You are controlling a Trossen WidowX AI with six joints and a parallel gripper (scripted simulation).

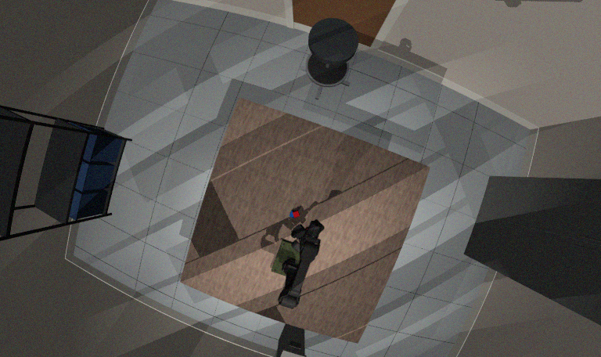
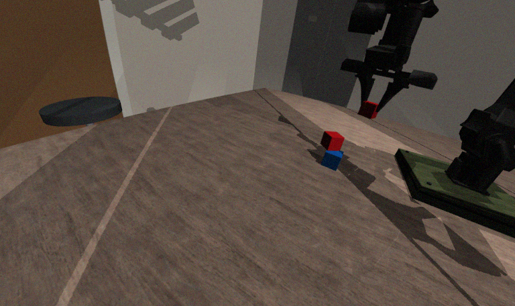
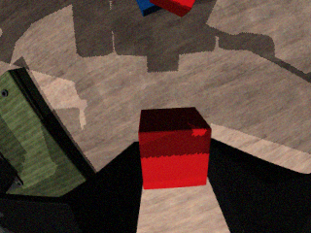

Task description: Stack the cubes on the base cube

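Right now the blue cube is 110 mm to the left of my gripper tip, 110 mm below it and 30 mm ahead of it.
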